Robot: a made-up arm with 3 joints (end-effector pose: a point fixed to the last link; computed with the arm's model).
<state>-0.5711 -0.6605 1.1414</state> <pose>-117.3 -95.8 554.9 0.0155 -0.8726 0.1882 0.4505</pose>
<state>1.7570 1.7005 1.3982</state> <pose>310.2 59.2 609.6 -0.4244 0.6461 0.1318 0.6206</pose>
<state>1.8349 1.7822 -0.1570</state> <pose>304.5 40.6 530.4 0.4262 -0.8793 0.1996 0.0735</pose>
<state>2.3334 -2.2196 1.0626</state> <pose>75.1 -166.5 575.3 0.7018 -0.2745 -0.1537 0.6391</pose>
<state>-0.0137 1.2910 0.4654</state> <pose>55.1 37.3 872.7 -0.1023 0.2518 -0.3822 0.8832</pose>
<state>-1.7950 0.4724 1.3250</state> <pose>-23.1 66.4 410.5 -0.0980 -0.9524 -0.2324 0.1711</pose>
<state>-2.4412 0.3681 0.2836</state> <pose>119.3 58.0 351.7 0.0126 -0.9222 -0.2201 0.3177</pose>
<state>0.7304 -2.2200 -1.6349</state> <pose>92.0 -182.0 661.6 -0.2049 0.1105 0.5784 0.7818</pose>
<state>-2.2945 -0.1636 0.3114</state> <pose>136.5 -14.3 346.7 -0.1610 -0.9572 -0.1033 0.2172</pose>
